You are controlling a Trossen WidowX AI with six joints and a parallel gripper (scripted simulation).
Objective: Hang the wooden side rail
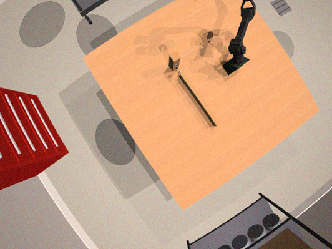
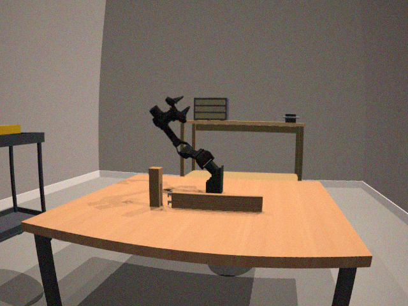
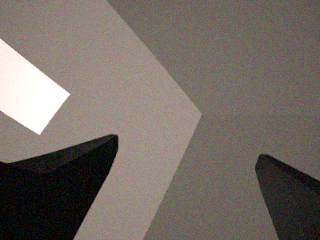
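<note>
The headboard post lies 490 mm ahead of my gripper tip, 420 mm below it and 80 mm to the right of it.
</note>
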